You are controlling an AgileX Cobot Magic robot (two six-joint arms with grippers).
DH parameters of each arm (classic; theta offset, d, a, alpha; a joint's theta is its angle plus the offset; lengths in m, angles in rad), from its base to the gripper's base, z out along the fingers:
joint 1: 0 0.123 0 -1.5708
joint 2: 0.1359 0 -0.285 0
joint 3: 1.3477 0 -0.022 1.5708
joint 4: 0 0.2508 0 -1.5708
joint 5: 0 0 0.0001 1.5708
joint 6: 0 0.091 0 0
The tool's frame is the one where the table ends.
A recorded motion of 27 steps. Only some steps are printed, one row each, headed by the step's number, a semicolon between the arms.
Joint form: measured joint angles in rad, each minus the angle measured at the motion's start. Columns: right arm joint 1, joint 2, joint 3, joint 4, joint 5, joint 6; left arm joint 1, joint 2, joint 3, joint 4, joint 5, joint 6.
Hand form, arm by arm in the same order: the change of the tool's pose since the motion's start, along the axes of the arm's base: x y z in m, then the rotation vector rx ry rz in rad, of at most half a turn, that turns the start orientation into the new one. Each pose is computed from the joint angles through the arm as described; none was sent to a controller.
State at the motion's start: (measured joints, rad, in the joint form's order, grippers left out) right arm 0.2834 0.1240 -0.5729 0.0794 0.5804 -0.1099; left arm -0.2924 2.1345 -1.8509 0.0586 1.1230 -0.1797
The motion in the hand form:
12: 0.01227 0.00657 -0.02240 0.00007 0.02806 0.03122; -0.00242 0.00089 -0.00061 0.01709 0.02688 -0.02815
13: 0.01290 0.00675 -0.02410 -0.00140 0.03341 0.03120; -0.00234 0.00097 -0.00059 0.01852 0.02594 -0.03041
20: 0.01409 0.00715 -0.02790 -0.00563 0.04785 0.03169; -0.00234 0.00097 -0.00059 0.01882 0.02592 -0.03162
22: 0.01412 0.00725 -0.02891 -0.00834 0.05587 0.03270; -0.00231 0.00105 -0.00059 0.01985 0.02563 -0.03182
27: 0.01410 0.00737 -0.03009 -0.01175 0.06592 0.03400; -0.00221 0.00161 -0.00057 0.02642 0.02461 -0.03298
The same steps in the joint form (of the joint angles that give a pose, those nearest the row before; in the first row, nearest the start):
12: 0.0000 0.0040 0.0958 0.0747 -0.0696 -0.0621; 0.0000 0.0000 0.0000 0.0011 0.0291 0.0305
13: 0.0001 0.0040 0.1013 0.0746 -0.0696 -0.0620; 0.0000 0.0000 0.0000 0.0023 0.0285 0.0326
20: 0.0000 0.0040 0.1124 0.0747 -0.0656 -0.0620; 0.0000 0.0000 0.0000 0.0023 0.0285 0.0338
22: 0.0001 0.0040 0.1135 0.0746 -0.0582 -0.0620; 0.0000 0.0000 0.0000 0.0034 0.0285 0.0338
27: 0.0000 0.0040 0.1146 0.0747 -0.0485 -0.0621; 0.0000 0.0000 0.0000 0.0101 0.0293 0.0338

